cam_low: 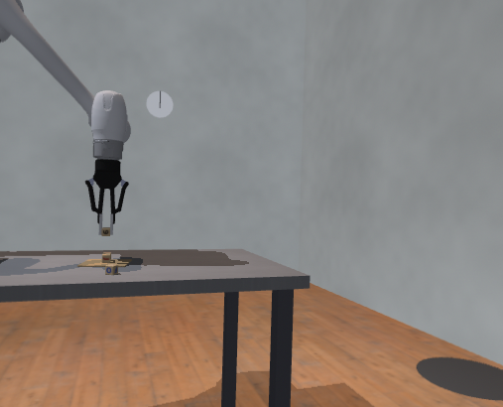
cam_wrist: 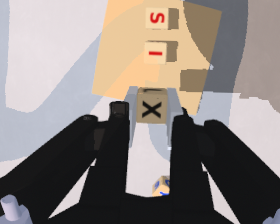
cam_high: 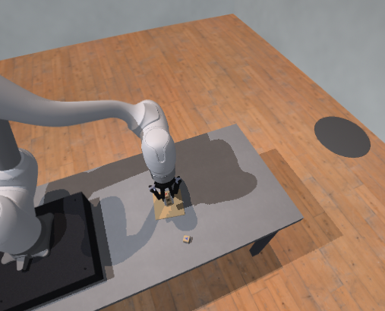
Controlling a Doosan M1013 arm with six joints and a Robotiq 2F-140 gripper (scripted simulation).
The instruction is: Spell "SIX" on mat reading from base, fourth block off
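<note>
My gripper is now 4 cm to the right of the tan mat and 13 cm above it. The rest, counted from my hand: block (2 cm below).
</note>
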